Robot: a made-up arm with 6 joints.
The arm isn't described. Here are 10 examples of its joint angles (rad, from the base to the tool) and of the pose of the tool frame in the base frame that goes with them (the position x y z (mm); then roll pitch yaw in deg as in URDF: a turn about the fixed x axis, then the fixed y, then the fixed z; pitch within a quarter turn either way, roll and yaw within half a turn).
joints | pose
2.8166 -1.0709 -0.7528 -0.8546 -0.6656 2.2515 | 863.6 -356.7 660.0 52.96 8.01 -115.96
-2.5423 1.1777 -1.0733 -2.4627 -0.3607 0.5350 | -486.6 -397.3 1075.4 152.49 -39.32 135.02
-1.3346 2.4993 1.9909 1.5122 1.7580 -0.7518 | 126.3 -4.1 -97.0 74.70 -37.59 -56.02
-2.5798 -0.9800 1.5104 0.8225 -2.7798 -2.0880 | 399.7 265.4 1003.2 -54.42 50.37 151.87
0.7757 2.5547 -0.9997 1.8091 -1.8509 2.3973 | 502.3 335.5 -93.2 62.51 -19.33 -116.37
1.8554 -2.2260 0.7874 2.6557 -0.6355 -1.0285 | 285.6 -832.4 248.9 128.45 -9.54 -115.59
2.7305 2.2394 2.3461 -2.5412 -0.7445 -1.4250 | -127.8 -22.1 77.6 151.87 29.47 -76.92
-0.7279 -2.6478 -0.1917 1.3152 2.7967 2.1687 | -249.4 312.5 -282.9 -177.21 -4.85 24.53
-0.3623 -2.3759 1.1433 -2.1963 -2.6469 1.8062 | -575.9 302.2 126.6 78.02 -17.87 -58.83
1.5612 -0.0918 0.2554 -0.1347 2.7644 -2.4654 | 28.7 66.4 1313.3 9.29 18.56 31.70
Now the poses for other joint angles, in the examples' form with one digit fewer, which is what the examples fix.
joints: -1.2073 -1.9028 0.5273 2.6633 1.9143 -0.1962
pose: -230 901 273 28.7 19.5 -68.9
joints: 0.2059 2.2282 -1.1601 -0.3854 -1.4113 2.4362
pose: 674 225 285 -171.7 0.2 157.2
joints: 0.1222 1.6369 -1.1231 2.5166 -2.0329 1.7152
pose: 844 53 567 44.3 18.6 -114.6
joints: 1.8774 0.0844 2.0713 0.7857 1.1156 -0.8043
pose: -101 326 849 -44.8 26.1 -85.7
